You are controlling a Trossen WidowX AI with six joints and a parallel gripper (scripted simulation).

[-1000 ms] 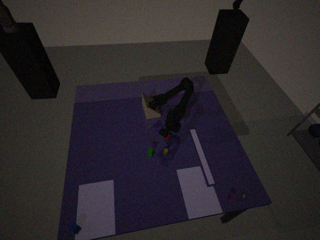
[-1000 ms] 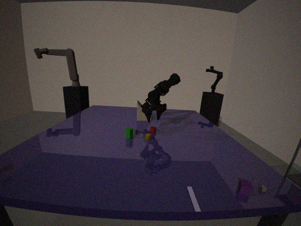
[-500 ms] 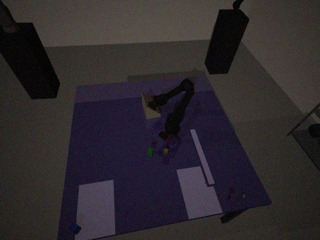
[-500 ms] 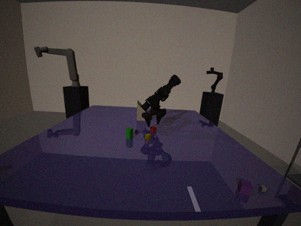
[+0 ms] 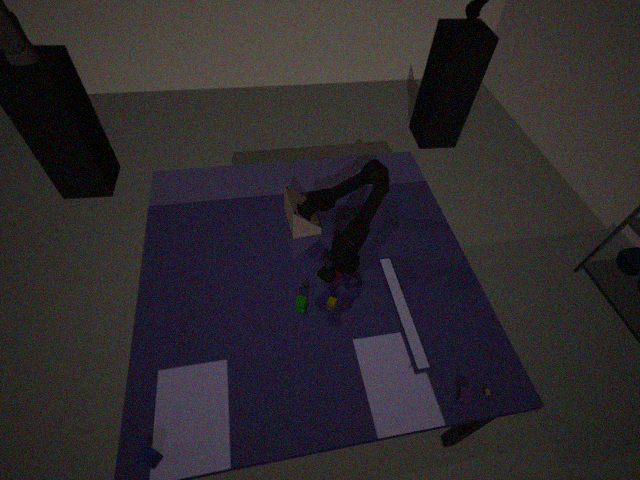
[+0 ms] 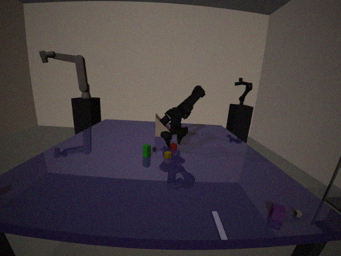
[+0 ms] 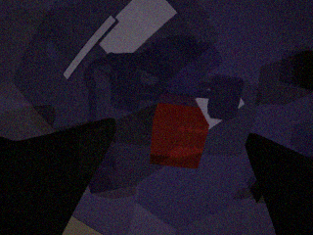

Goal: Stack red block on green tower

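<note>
Right now the red block is 10 mm below my gripper tip. From my gripper tip the other things lie so: magenta block (500 mm ahead, 340 mm to the left); yellow block (110 mm ahead, 30 mm to the right, 10 mm below).
</note>
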